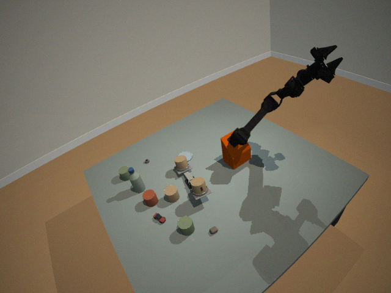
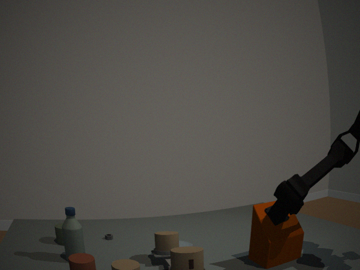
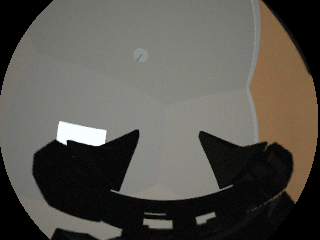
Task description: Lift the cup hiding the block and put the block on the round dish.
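Right now my gripper tip is 61 cm above the grey block, 59 cm to the left of it and 53 cm short of it. Also, from my gripper tip: pale round dish: 67 cm to the right, 65 cm below, 45 cm ahead; balance: 62 cm below, 57 cm ahead, 46 cm to the right; small stone: 69 cm ahead, 65 cm below, 16 cm to the right.
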